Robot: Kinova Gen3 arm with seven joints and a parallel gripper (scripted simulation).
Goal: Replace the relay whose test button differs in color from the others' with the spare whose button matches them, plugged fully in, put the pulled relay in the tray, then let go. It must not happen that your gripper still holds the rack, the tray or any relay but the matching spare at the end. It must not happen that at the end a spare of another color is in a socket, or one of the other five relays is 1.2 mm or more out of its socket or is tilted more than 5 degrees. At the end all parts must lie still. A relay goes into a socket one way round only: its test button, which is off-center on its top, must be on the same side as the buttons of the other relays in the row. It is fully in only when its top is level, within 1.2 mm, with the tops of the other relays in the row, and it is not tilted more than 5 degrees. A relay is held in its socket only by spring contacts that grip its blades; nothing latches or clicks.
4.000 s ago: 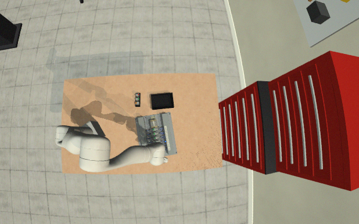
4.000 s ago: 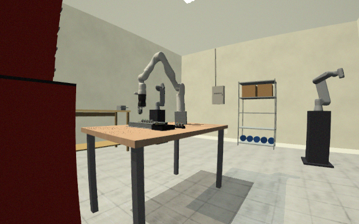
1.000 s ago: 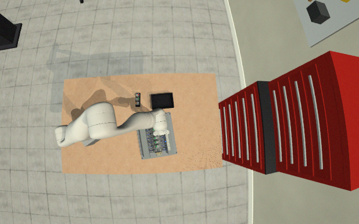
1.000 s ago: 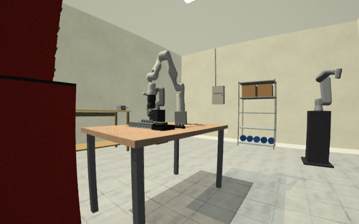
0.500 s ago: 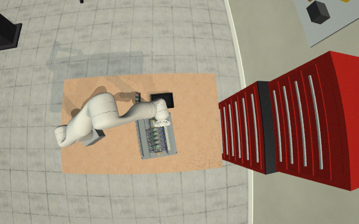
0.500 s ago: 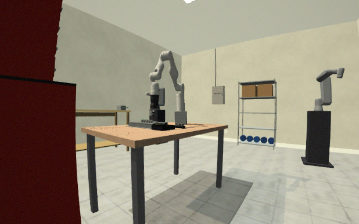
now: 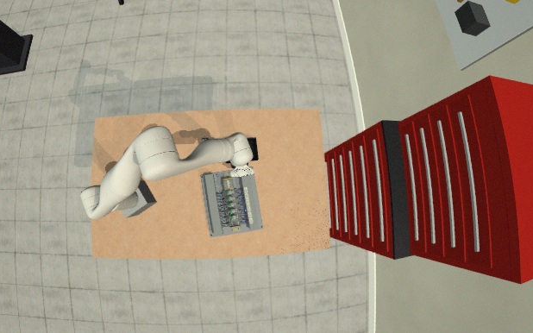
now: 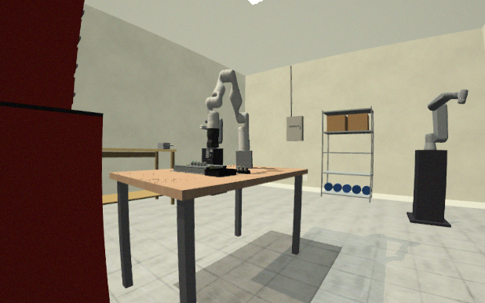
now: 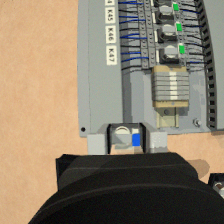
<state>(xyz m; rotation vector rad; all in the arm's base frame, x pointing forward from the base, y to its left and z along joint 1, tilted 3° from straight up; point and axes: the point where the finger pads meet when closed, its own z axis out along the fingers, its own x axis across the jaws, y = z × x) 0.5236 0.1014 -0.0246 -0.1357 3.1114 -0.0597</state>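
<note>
Right now the black tray is 11 cm to the left of my hand, 10 cm below it and 1 cm ahead of it. Also, from my hand: small black spare holder (17 cm behind, 14 cm to the left, 11 cm below).
</note>
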